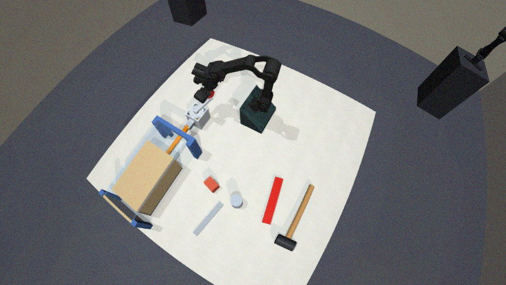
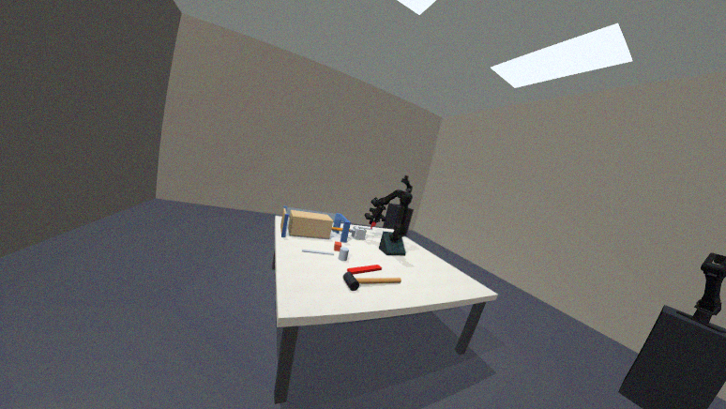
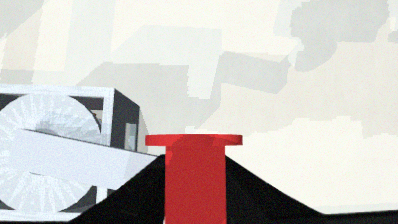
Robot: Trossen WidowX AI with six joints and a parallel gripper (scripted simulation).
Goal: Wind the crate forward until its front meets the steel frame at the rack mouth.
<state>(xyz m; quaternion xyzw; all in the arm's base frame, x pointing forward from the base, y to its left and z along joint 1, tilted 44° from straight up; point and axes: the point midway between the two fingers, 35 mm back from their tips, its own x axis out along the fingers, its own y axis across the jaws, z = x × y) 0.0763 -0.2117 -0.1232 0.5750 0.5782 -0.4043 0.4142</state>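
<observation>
Right now my gripper tip is 4 cm short of the winch handle, 3 cm above it and 1 cm to the right of it. Round my gripper tip: grey winch (10 cm below, 8 cm ahead, 1 cm to the right); then blue frame post (26 cm ahead, 3 cm below); then red knob (2 cm to the left).
</observation>
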